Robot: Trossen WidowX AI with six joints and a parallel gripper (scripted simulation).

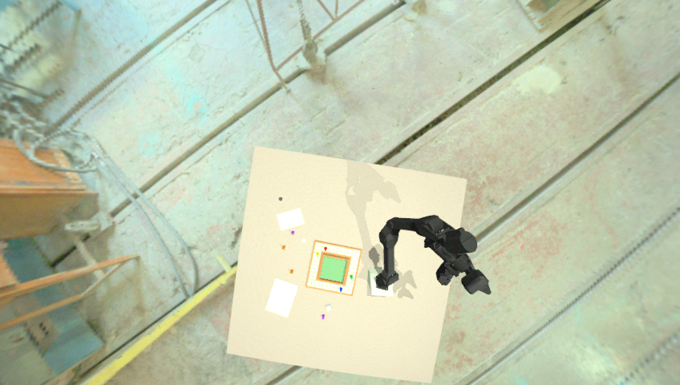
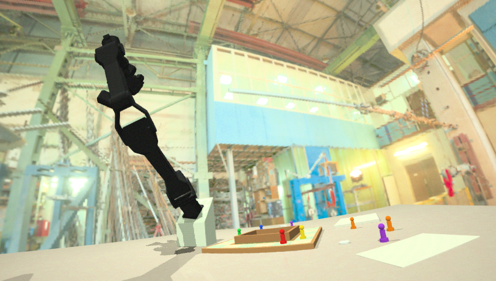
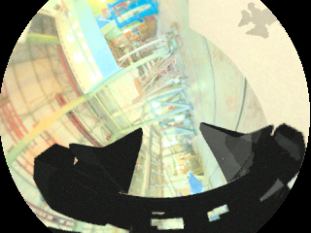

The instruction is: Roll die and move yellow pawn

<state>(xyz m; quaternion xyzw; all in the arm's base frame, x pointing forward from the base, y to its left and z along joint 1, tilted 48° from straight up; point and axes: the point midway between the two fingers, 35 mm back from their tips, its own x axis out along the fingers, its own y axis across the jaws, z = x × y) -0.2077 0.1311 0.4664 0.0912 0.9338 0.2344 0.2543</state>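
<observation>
Right now my gripper tip is 430 mm short of the white die, 490 mm to the right of it and 540 mm above it. The rest, counted from my gripper tip: green pawn: 340 mm ahead, 280 mm to the left, 520 mm below; then blue pawn: 390 mm ahead, 360 mm to the left, 520 mm below; then tray floor: 450 mm ahead, 250 mm to the left, 550 mm below.
</observation>
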